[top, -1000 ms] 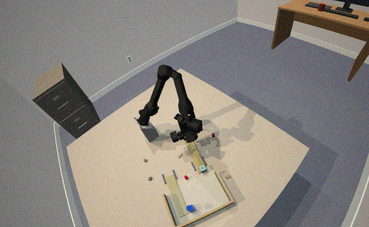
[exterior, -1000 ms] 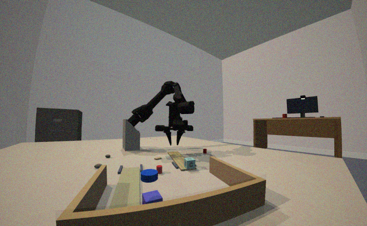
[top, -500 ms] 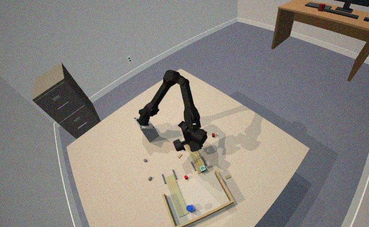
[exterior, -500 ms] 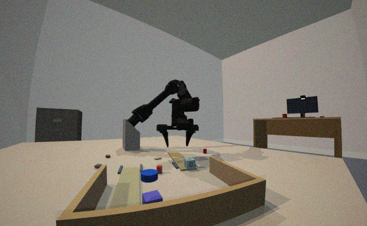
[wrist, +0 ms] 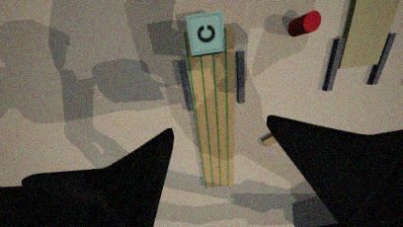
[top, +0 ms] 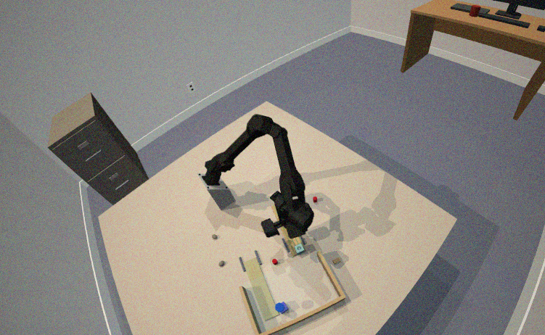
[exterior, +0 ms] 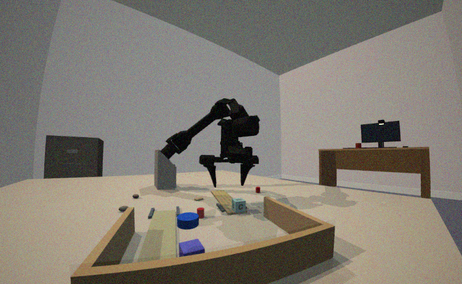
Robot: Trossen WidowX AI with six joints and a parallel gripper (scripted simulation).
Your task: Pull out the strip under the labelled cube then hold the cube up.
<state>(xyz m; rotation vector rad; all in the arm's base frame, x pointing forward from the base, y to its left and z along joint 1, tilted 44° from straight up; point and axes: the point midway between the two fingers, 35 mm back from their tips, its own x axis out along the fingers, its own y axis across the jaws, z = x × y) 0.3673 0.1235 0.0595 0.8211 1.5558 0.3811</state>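
The teal labelled cube lies 8 cm ahead of my gripper tip, 4 cm below it and 2 cm to the right of it. The rest, counted from my gripper tip: blue disc 21 cm to the right, 21 cm ahead, 1 cm above; striped strip 5 cm below, 4 cm behind, 1 cm to the left.
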